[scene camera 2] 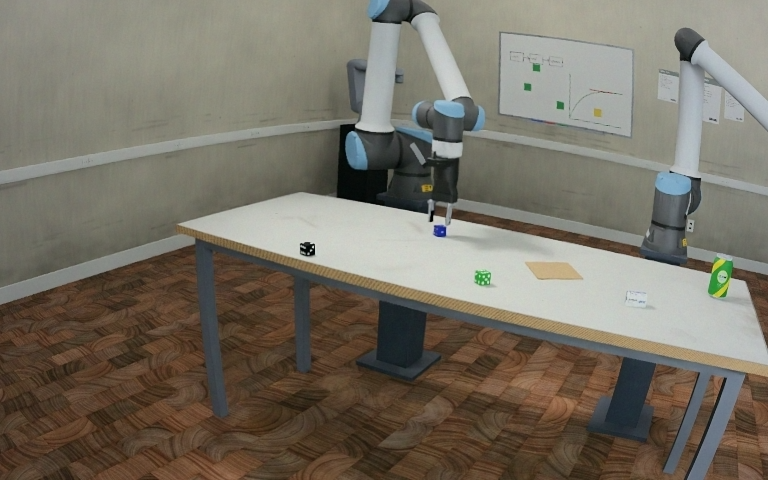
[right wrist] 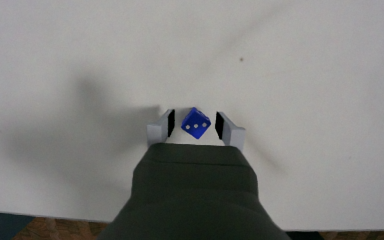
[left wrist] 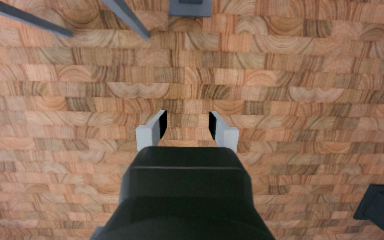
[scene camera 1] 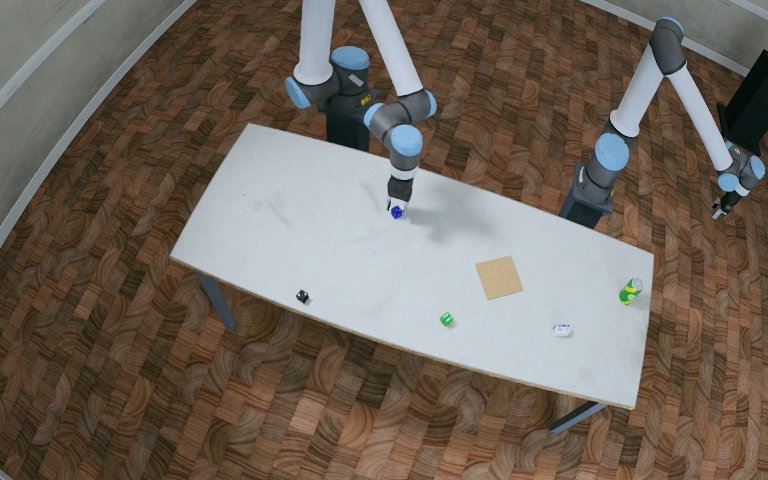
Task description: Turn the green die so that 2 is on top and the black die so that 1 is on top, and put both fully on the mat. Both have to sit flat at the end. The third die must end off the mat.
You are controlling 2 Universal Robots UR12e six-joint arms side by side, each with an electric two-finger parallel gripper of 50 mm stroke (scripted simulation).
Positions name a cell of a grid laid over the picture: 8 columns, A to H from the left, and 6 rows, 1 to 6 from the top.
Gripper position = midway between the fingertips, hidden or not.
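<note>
My left gripper (left wrist: D3) is visible, and so is my right gripper (scene camera 2: E3), (right wrist: E3). There's also a tan mat (scene camera 1: F4), (scene camera 2: F4). The mat is out of frame in the left wrist view, and in the right wrist view the mat is out of frame too.
</note>
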